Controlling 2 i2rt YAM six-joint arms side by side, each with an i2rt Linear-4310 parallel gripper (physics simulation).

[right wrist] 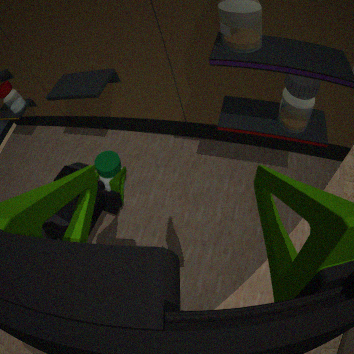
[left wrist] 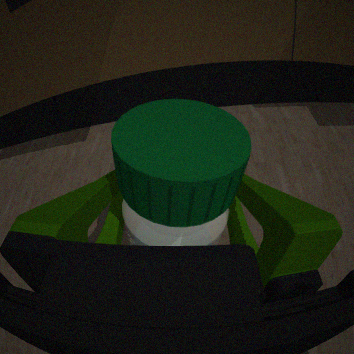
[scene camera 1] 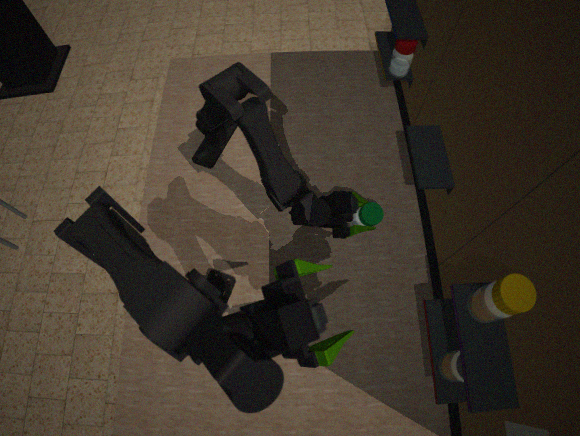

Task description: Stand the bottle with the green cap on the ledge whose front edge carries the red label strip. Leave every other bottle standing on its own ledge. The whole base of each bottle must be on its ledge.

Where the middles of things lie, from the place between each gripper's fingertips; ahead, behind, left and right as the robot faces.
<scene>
I see the yellow-capped bottle [scene camera 1: 513, 294] 240 mm ahead of my right hand and 20 mm to the right of it. Round my right hand: red-strip ledge [scene camera 1: 441, 320] (230 mm ahead, 80 mm to the right, 200 mm below); then grey-capped bottle [right wrist: 297, 100] (230 mm ahead, 110 mm to the right, 140 mm below); then purple-edged ledge [scene camera 1: 491, 383] (230 mm ahead, 80 mm to the right, 60 mm below).
I see the green-capped bottle [left wrist: 179, 162] 2 cm behind my left hand and 1 cm below it. From my left hand the other things lie so: yellow-capped bottle (11 cm ahead, 27 cm to the right, 28 cm above); red-strip ledge (10 cm ahead, 33 cm to the right, 8 cm above); grey-capped bottle (9 cm ahead, 36 cm to the right, 14 cm above).
</scene>
